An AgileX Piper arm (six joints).
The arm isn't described. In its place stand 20 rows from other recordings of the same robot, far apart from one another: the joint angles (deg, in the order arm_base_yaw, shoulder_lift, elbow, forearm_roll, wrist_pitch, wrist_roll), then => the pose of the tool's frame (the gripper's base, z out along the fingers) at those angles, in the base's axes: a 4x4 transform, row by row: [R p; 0 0 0 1], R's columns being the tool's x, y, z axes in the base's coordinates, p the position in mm.
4.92, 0.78, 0.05, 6.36, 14.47, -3.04 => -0.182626 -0.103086 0.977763 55.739; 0.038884 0.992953 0.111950 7.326; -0.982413 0.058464 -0.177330 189.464; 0 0 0 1
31.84, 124.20, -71.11, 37.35, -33.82, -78.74 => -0.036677 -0.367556 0.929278 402.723; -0.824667 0.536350 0.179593 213.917; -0.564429 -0.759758 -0.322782 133.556; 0 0 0 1
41.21, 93.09, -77.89, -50.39, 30.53, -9.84 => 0.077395 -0.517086 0.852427 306.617; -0.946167 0.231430 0.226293 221.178; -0.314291 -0.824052 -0.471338 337.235; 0 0 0 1
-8.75, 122.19, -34.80, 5.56, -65.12, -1.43 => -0.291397 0.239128 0.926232 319.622; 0.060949 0.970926 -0.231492 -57.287; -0.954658 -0.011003 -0.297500 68.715; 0 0 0 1
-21.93, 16.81, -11.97, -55.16, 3.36, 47.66 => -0.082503 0.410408 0.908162 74.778; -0.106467 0.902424 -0.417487 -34.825; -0.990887 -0.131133 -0.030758 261.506; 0 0 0 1
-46.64, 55.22, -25.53, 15.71, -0.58, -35.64 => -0.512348 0.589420 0.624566 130.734; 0.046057 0.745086 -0.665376 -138.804; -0.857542 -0.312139 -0.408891 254.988; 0 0 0 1
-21.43, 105.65, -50.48, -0.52, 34.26, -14.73 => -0.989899 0.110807 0.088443 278.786; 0.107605 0.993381 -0.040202 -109.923; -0.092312 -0.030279 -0.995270 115.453; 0 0 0 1
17.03, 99.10, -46.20, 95.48, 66.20, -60.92 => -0.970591 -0.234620 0.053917 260.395; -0.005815 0.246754 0.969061 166.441; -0.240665 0.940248 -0.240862 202.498; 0 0 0 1
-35.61, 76.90, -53.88, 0.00, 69.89, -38.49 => -0.998315 -0.049909 0.029598 180.620; -0.050546 0.998497 -0.021198 -129.359; -0.028496 -0.022659 -0.999337 259.187; 0 0 0 1
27.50, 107.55, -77.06, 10.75, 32.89, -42.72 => -0.344495 -0.838661 0.421866 355.737; -0.801016 0.496941 0.333800 195.576; -0.489587 -0.222929 -0.842975 215.820; 0 0 0 1
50.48, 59.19, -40.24, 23.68, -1.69, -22.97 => -0.146044 -0.762258 0.630583 144.673; -0.157819 0.647205 0.745800 173.684; -0.976609 0.009401 -0.214819 326.648; 0 0 0 1
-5.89, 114.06, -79.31, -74.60, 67.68, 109.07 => -0.134497 0.984197 0.115179 387.478; 0.386452 0.159129 -0.908478 -121.564; -0.912450 -0.077676 -0.401747 223.210; 0 0 0 1
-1.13, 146.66, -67.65, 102.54, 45.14, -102.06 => -0.906130 -0.228774 0.355797 379.652; 0.086353 0.723370 0.685040 55.489; -0.414092 0.651459 -0.635712 -46.899; 0 0 0 1
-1.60, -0.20, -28.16, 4.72, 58.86, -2.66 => -0.428905 -0.037346 0.902577 -3.012; 0.008234 0.998942 0.045246 6.496; -0.903312 0.026838 -0.428143 277.906; 0 0 0 1
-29.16, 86.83, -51.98, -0.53, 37.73, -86.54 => -0.531262 -0.780186 0.330259 249.557; -0.847075 0.496062 -0.190755 -139.834; -0.015004 -0.381095 -0.924414 217.231; 0 0 0 1
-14.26, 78.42, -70.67, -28.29, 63.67, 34.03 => -0.667996 0.686175 0.288003 251.698; 0.498477 0.699945 -0.511467 -103.853; -0.552541 -0.198095 -0.809603 343.644; 0 0 0 1
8.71, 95.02, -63.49, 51.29, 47.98, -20.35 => -0.950359 -0.085995 0.299037 321.123; 0.129841 0.763778 0.632285 102.565; -0.282771 0.639725 -0.714697 243.555; 0 0 0 1
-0.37, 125.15, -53.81, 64.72, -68.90, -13.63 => 0.033171 0.863112 0.503922 360.759; 0.215510 0.486161 -0.846878 -79.099; -0.975938 0.136693 -0.169883 95.356; 0 0 0 1
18.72, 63.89, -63.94, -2.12, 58.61, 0.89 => -0.760645 -0.305864 0.572596 201.971; -0.261713 0.951674 0.160694 65.408; -0.594076 -0.027625 -0.803935 364.375; 0 0 0 1
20.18, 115.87, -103.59, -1.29, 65.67, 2.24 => -0.907067 -0.312348 0.282255 410.030; -0.301619 0.949906 0.081883 148.710; -0.293691 -0.010860 -0.955839 263.287; 0 0 0 1
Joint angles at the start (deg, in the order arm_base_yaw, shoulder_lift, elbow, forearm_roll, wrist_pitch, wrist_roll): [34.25, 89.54, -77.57, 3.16, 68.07, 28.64]
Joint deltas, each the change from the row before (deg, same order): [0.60, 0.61, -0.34, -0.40, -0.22, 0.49]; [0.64, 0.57, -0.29, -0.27, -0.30, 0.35]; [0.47, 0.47, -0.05, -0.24, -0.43, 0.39]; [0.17, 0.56, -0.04, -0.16, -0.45, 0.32]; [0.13, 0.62, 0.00, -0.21, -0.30, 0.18]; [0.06, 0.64, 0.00, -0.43, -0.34, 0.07]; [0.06, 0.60, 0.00, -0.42, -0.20, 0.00]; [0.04, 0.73, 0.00, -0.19, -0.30, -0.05]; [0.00, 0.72, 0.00, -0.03, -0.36, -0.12]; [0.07, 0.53, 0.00, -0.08, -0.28, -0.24]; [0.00, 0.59, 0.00, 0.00, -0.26, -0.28]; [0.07, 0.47, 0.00, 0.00, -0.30, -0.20]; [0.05, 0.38, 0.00, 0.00, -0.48, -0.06]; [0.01, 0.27, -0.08, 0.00, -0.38, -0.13]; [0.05, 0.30, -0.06, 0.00, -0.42, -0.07]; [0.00, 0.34, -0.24, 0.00, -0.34, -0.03]
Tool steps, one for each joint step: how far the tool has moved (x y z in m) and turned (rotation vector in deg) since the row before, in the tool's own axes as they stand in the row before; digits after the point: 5 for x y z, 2 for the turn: [-0.00072, 0.00338, 0.00245, 0.23, -0.04, -0.23]; [-0.00039, 0.00373, 0.00243, 0.08, -0.04, -0.36]; [-0.00025, 0.00264, 0.00279, 0.10, -0.05, -0.14]; [-0.00116, 0.00138, 0.00334, 0.13, 0.01, 0.11]; [-0.00106, 0.00098, 0.00389, 0.31, 0.20, -0.01]; [-0.00148, 0.00042, 0.00401, 0.49, 0.06, -0.14]; [-0.00120, 0.00031, 0.00377, 0.53, 0.16, -0.22]; [-0.00136, 0.00067, 0.00459, 0.36, 0.29, -0.16]; [-0.00141, 0.00071, 0.00454, 0.21, 0.29, -0.12]; [-0.00088, 0.00081, 0.00335, 0.18, 0.19, -0.34]; [-0.00106, 0.00057, 0.00374, 0.17, 0.28, -0.27]; [-0.00076, 0.00087, 0.00299, 0.07, 0.15, -0.26]; [-0.00095, 0.00085, 0.00242, -0.06, -0.08, -0.10]; [-0.00101, 0.00063, 0.00140, -0.09, -0.16, -0.14]; [-0.00092, 0.00084, 0.00168, -0.10, -0.15, -0.12]; [-0.00149, 0.00083, 0.00121, -0.12, -0.21, -0.03]
